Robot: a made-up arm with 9 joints.
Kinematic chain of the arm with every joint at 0, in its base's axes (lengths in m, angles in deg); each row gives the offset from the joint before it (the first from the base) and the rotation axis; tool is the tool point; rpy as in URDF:
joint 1: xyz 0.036 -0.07 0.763 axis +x
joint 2: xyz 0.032 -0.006 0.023 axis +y
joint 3: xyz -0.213 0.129 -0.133 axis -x
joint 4: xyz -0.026 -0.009 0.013 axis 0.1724 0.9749 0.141
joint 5: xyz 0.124 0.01 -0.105 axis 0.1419 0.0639 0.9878
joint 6: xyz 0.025 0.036 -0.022 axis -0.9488 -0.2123 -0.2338
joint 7: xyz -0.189 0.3 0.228 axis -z
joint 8: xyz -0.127 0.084 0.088 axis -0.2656 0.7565 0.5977
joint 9: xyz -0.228 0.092 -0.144 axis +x
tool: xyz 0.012 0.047 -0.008 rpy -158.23 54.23 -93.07
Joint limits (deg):
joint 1: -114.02..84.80
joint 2: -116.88..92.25
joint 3: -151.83..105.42
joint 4: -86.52..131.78
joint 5: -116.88..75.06
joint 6: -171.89..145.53
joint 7: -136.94..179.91
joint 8: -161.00..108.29
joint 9: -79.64..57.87
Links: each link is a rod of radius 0.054 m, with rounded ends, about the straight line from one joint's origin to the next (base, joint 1, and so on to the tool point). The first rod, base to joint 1, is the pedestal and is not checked.
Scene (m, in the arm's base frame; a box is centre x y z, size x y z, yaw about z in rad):
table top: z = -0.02
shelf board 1: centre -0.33 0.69 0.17 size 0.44 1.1 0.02 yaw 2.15
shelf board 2: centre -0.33 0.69 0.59 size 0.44 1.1 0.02 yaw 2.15
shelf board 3: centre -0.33 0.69 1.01 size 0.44 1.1 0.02 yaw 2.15
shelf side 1: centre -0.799 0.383 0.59 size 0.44 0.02 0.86 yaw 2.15
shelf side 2: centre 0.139 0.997 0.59 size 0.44 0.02 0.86 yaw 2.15
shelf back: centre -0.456 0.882 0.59 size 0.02 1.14 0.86 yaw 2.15
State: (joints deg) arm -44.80 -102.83 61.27 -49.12 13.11 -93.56 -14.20 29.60 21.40
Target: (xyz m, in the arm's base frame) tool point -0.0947 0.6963 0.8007
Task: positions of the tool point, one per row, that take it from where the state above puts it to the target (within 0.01 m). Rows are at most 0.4 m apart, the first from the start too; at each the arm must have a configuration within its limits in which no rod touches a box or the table.
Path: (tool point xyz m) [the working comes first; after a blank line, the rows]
Joints at the target: -27.68 -70.27 101.39 -41.99 75.06 -118.83 2.97 39.53 25.17
Straight joint move there: touches shelf board 2.

1: -0.4289 -0.3526 0.4251
2: -0.5795 -0.0591 0.5541
3: -0.5526 0.2481 0.7253
4: -0.4451 0.4398 0.7232
5: -0.2863 0.5972 0.7434
6: -0.0947 0.6963 0.8007

